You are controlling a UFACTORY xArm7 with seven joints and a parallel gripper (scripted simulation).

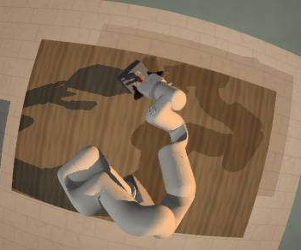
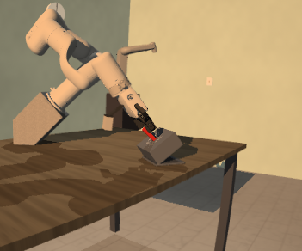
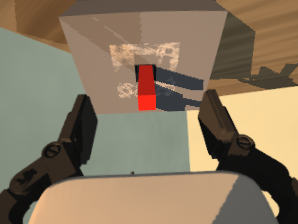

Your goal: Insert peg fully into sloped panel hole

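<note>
My gripper is now 1 cm short of the red peg, 2 cm to the right of it and 3 cm above it.
</note>
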